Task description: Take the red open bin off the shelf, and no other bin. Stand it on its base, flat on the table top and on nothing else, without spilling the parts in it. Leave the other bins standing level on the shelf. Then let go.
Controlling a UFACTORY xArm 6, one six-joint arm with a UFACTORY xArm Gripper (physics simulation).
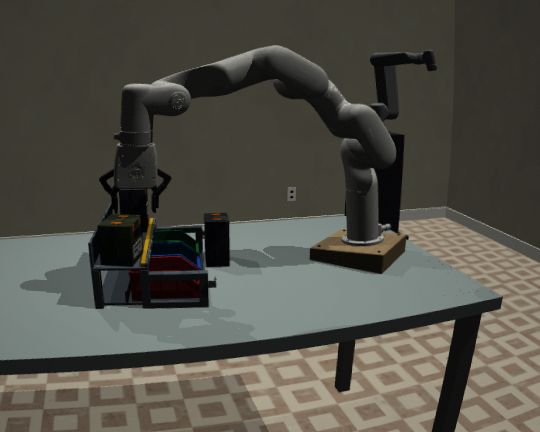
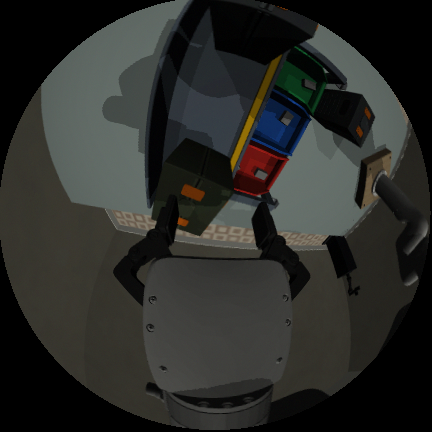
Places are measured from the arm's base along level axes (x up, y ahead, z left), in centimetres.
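Where they show: gripper, between the fingertips: (image 1: 134, 211) (image 2: 217, 206); arm's base, origin of its link: (image 1: 362, 240) (image 2: 378, 182).
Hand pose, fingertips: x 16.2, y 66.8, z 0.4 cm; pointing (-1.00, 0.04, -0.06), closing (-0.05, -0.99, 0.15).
Each offset is from my fingertips to the top centre of the thing. Level surfaces: height alone.
The red bin (image 1: 167, 287) (image 2: 257, 172) sits in the shelf's lower front row, upright, with a small grey part visible inside. The blue bin (image 1: 172, 248) (image 2: 282, 122) and the green bin @[dx -12.8, dy -13.5, dz -18.4 cm] (image 1: 192, 242) (image 2: 300, 82) sit beside it in the same row, each with a grey part visible. The shelf (image 1: 203, 292) (image 2: 215, 112) stands on the table @[dx -20.9 cm] (image 1: 300, 305) (image 2: 80, 165). My gripper (image 1: 135, 206) (image 2: 217, 206) is open and empty, pointing down above the shelf's raised rear part, higher than the red bin and away from it.
An olive-black case @[dx -1.0, dy +4.0, dz +1.2 cm] (image 1: 116, 242) (image 2: 200, 170) stands on the shelf's upper deck, near the fingers. Another dark case (image 2: 255, 32) stands at the deck's far end. A yellow strip @[dx -9.7, dy -5.2, dz -9.4 cm] (image 1: 148, 240) (image 2: 255, 112) edges the deck. A black case @[dx -7.7, dy -26.4, dz -14.1 cm] (image 1: 217, 242) (image 2: 342, 112) stands before the green bin.
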